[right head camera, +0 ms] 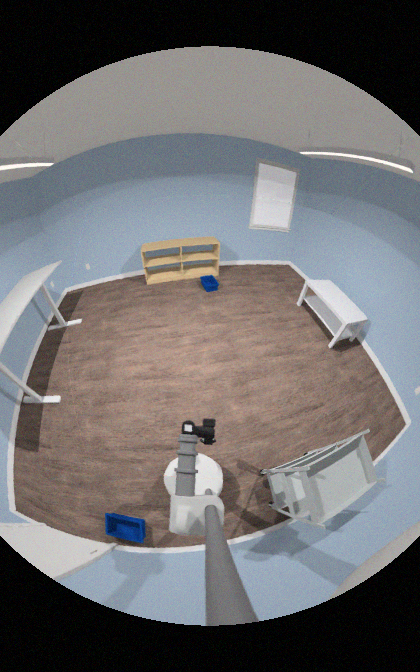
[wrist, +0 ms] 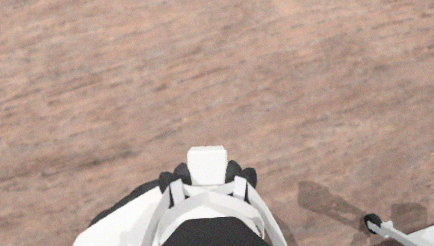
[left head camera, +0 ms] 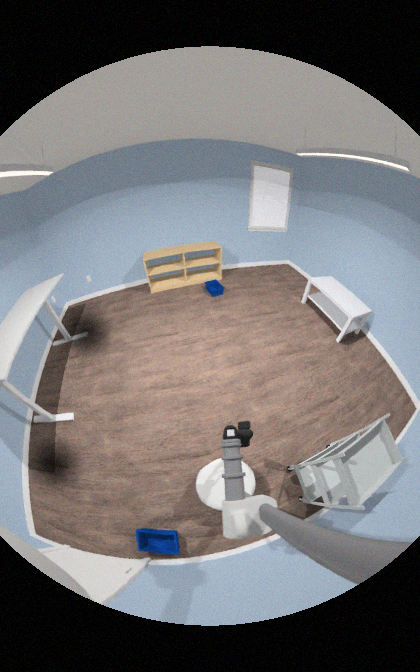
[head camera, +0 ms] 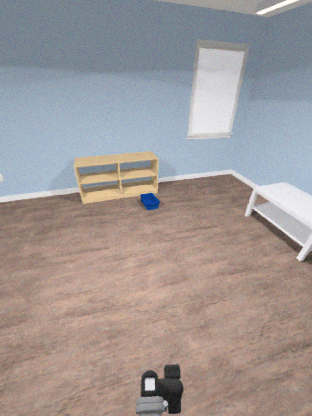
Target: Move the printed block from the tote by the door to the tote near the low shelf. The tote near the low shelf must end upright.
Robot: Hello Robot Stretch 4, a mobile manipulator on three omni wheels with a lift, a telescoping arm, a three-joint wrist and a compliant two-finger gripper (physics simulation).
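Places are measured from the robot's base along level axes (x ahead, y left, z up), in millimetres.
Where they show: gripper, fingertip midpoint: (wrist: 207, 175).
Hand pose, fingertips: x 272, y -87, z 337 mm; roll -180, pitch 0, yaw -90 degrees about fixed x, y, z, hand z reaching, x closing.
After its pixels a point has its place.
A white printed block (wrist: 207, 166) {x 287, y -87, z 366 mm} is held between the dark fingertips of my gripper (wrist: 207, 175) {x 272, y -87, z 337 mm} in the wrist view, above the wood floor. In the head views my wrist hangs at the end of the arm and the fingers are too small to make out. The blue tote by the door (left head camera: 158, 542) {x -572, y 521, z -24 mm} (right head camera: 125, 528) stands upright behind and left of my base. The blue tote near the low shelf (head camera: 150, 201) {x 2606, y -63, z -24 mm} (left head camera: 214, 288) {x 2588, y -64, z -31 mm} (right head camera: 210, 283) stands on the floor across the room, at the shelf's front right corner; it looks upright. Its inside is hard to see.
The low wooden shelf (head camera: 119, 176) {x 2726, y 401, z 355 mm} (left head camera: 184, 268) {x 2763, y 402, z 272 mm} (right head camera: 181, 261) stands at the far wall. A white bench (head camera: 287, 197) {x 1922, y -1696, z 423 mm} (left head camera: 342, 297) {x 1721, y -1743, z 423 mm} (right head camera: 337, 302) is on the right. A grey cart (left head camera: 372, 462) {x -92, y -807, z 635 mm} (right head camera: 345, 482) stands close at right. A white table (left head camera: 25, 320) {x 942, y 1688, z 923 mm} (right head camera: 25, 300) is at left.
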